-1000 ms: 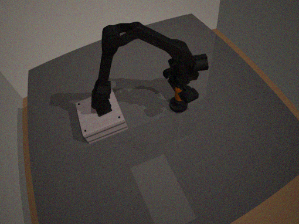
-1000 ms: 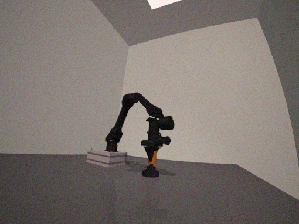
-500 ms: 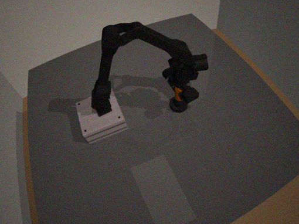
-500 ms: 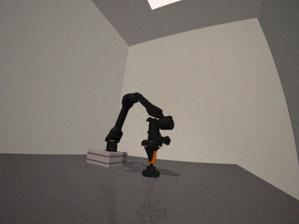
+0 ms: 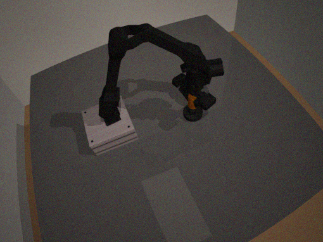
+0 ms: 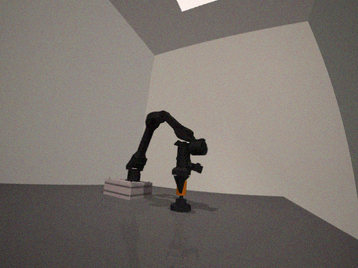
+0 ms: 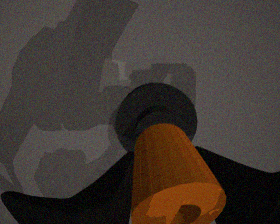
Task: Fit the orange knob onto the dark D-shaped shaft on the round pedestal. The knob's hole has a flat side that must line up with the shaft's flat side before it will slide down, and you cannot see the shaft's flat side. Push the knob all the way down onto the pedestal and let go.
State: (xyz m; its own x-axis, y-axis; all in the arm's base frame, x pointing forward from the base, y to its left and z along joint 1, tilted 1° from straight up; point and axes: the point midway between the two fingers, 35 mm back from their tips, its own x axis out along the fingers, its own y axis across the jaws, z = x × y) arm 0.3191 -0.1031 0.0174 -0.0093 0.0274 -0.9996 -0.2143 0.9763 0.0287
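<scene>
The dark round pedestal lies 40 mm below my gripper tip. The rest, counted from my gripper tip: orange knob: 20 mm above.
</scene>
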